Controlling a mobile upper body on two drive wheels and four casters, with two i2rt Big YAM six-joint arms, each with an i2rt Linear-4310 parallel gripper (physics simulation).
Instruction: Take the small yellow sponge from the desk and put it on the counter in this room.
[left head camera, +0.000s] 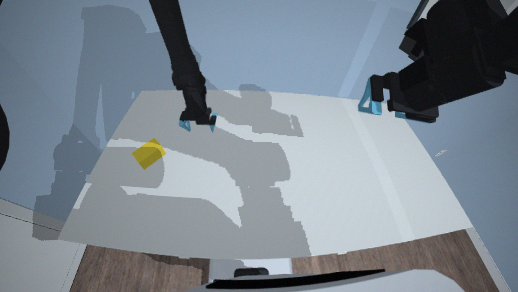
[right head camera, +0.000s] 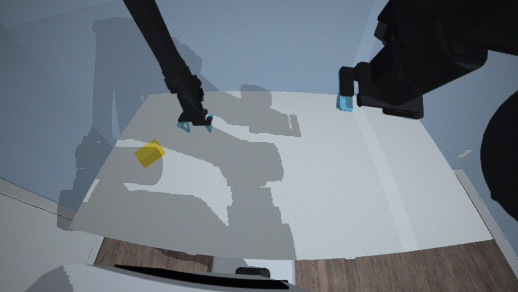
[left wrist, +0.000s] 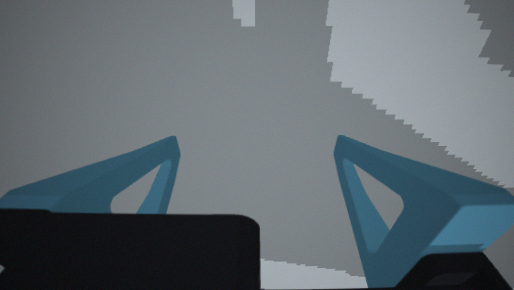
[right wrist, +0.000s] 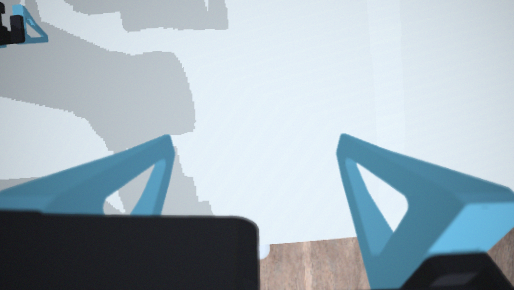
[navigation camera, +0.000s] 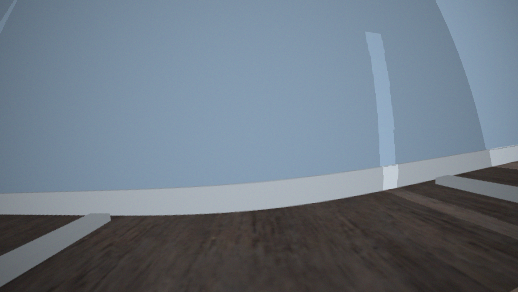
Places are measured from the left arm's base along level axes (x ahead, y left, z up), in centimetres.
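Where they show: left gripper, fingertip midpoint: (left head camera: 201, 131) (right head camera: 199, 131) (left wrist: 256, 144) (right wrist: 26, 41); right gripper, fingertip midpoint: (left head camera: 377, 111) (right head camera: 360, 107) (right wrist: 255, 143).
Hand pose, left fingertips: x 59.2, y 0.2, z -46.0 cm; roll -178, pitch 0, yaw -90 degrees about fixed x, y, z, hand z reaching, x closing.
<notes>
After its pixels a point has its place.
The small yellow sponge (left head camera: 148, 154) @[y 16.2, x 43.6, z -41.5 cm] (right head camera: 149, 153) @[y 15.9, x 43.8, z -41.5 cm] lies on the left part of the white desk (left head camera: 350, 200) @[y -54.6, x 28.9, z -46.0 cm] (right head camera: 350, 200) @[y -56.5, x 30.1, z -46.0 cm], partly in shadow. It does not show in the left wrist view. My left gripper (left head camera: 198, 129) @[y 0.2, x 59.2, z -46.0 cm] (right head camera: 195, 128) @[y 0.2, x 59.2, z -46.0 cm] (left wrist: 256, 144) @[y 0.2, x 59.2, z -46.0 cm] is open and empty, over the desk's far part, to the right of the sponge and farther back. My right gripper (left head camera: 384, 114) @[y -45.9, x 35.9, z -12.4 cm] (right head camera: 367, 110) @[y -45.9, x 35.9, z -12.4 cm] (right wrist: 255, 143) @[y -45.9, x 35.9, z -12.4 cm] is open and empty, above the desk's far right part, well away from the sponge. The counter does not show in these views.
A blue wall (left head camera: 280, 45) @[y -32.5, x 91.6, z -21.7 cm] (navigation camera: 225, 100) @[y -17.5, x 91.6, z -106.2 cm] stands behind the desk, with a white baseboard (navigation camera: 225, 199) @[y -15.0, x 90.3, z -136.6 cm] along the wooden floor (navigation camera: 250, 250) @[y -21.7, x 67.9, z -141.0 cm]. Two pale bars (navigation camera: 55, 247) @[y 23.3, x 66.5, z -139.5 cm] (navigation camera: 480, 189) @[y -93.1, x 69.4, z -139.4 cm] run low over the floor. My own body shows at the bottom of both head views. Arm shadows cross the desk.
</notes>
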